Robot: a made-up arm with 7 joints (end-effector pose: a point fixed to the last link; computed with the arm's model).
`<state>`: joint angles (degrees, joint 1 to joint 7).
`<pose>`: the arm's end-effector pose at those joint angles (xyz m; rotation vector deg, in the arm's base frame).
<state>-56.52 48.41 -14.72 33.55 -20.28 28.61 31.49</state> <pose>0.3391 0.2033 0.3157 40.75 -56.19 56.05</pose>
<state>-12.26 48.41 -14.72 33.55 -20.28 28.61 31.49</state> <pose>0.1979 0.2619 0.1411 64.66 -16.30 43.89</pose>
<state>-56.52 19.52 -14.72 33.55 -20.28 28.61 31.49</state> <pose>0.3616 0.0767 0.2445 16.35 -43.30 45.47</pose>
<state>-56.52 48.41 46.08 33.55 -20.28 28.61 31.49</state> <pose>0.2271 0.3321 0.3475 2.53 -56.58 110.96</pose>
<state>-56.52 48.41 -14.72 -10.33 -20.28 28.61 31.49</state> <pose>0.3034 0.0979 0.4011 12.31 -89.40 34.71</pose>
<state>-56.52 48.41 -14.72 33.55 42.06 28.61 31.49</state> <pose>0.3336 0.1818 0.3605 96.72 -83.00 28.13</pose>
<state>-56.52 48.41 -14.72 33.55 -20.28 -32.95 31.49</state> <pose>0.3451 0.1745 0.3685 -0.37 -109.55 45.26</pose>
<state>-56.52 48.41 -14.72 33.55 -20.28 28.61 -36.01</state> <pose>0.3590 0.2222 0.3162 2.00 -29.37 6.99</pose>
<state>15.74 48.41 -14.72 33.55 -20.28 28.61 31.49</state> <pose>0.0551 0.2825 0.1035 76.25 9.92 33.74</pose>
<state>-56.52 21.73 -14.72 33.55 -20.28 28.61 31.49</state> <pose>0.3616 0.0874 0.2483 18.17 -44.32 46.32</pose>
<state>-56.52 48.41 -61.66 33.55 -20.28 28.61 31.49</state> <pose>0.3400 0.1227 0.2054 61.86 -48.39 10.38</pose>
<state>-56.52 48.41 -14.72 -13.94 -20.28 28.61 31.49</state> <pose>0.2960 0.0904 0.4065 9.80 -91.83 32.71</pose>
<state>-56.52 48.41 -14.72 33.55 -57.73 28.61 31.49</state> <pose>0.3430 0.1905 0.2878 6.97 -36.40 65.38</pose>
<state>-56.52 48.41 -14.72 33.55 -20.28 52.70 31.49</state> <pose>0.3207 0.2100 0.3008 53.75 -33.16 56.89</pose>
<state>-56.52 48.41 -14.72 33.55 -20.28 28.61 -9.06</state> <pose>0.3489 0.2171 0.3183 17.22 -40.72 26.39</pose>
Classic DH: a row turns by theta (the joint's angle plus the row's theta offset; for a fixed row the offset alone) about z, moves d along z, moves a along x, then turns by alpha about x. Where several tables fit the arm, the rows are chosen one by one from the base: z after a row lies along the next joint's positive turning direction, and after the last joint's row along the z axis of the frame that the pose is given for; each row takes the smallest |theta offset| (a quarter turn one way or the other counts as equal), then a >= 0, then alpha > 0; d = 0 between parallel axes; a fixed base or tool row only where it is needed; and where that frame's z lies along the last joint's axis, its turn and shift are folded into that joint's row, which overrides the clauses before.
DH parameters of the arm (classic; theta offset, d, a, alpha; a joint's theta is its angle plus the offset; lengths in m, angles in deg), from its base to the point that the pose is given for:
base (fixed): -4.07 0.3439 0.0285 -74.51
joint 1: -75.12 0.0498 -0.0152 -90
joint 2: 74 -0.0091 0 90
joint 3: 90 -0.1624 0.0317 -90
joint 4: -90 0.02 0.0031 -90
joint 5: 0 0.1406 0.0122 90
joint 6: 90 0.03 0.08 90
joint 7: -83.06 -0.0222 -0.0216 56.17
tool (fixed): 124.04 0.0143 0 0

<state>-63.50 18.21 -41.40 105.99 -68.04 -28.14 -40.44</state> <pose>0.3224 0.1999 0.1444 -16.94 -35.70 28.00</pose>
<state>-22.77 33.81 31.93 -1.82 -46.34 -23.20 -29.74</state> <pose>0.2251 0.2911 0.3309 -34.13 -104.24 22.48</pose>
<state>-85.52 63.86 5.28 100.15 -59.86 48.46 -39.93</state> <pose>0.2542 0.3029 0.2687 -69.42 -15.55 62.81</pose>
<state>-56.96 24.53 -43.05 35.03 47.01 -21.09 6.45</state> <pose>0.3427 -0.0463 0.2593 30.31 -90.55 -55.80</pose>
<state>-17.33 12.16 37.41 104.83 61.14 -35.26 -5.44</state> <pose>0.0766 0.1570 -0.0182 4.19 7.05 7.59</pose>
